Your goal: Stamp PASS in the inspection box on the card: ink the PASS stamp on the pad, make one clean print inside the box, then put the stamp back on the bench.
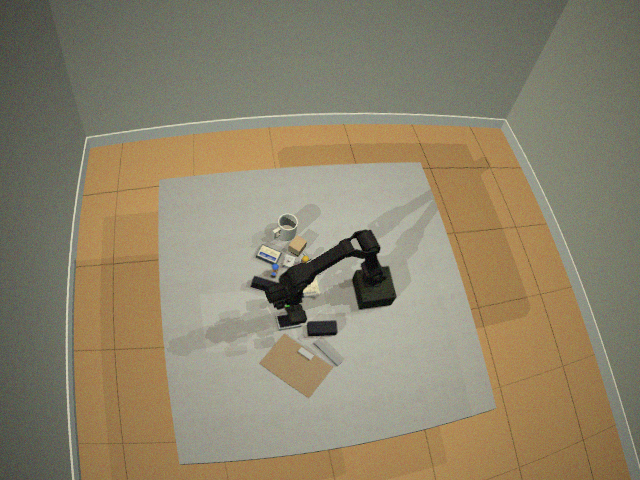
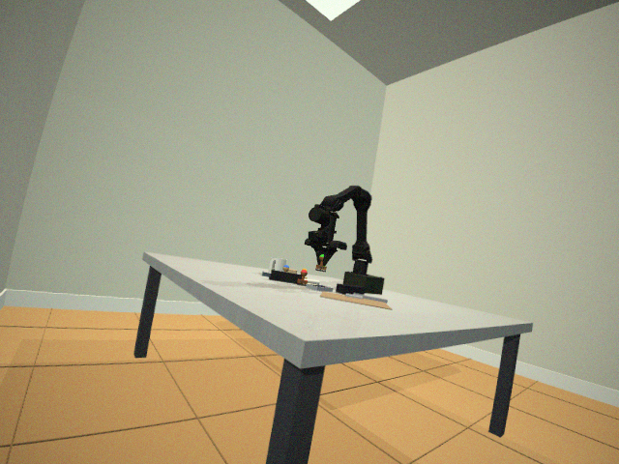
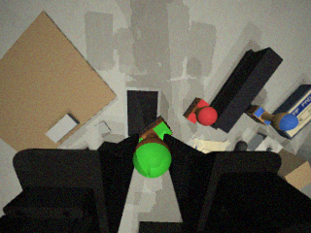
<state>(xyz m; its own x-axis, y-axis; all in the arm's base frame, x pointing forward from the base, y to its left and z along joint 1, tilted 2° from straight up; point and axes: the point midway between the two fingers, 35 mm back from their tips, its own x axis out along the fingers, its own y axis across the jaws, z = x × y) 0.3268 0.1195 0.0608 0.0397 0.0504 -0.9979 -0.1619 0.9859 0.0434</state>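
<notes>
Right now my gripper tip is 140 mm to the left of the cream card, 100 mm above it and 80 mm past it. The rest, counted from my gripper tip: red-knobbed stamp (80 mm below, 70 mm to the right, 30 mm ahead); ink pad (90 mm below, 20 mm to the left); green-knobbed stamp (right at my gripper tip).
</notes>
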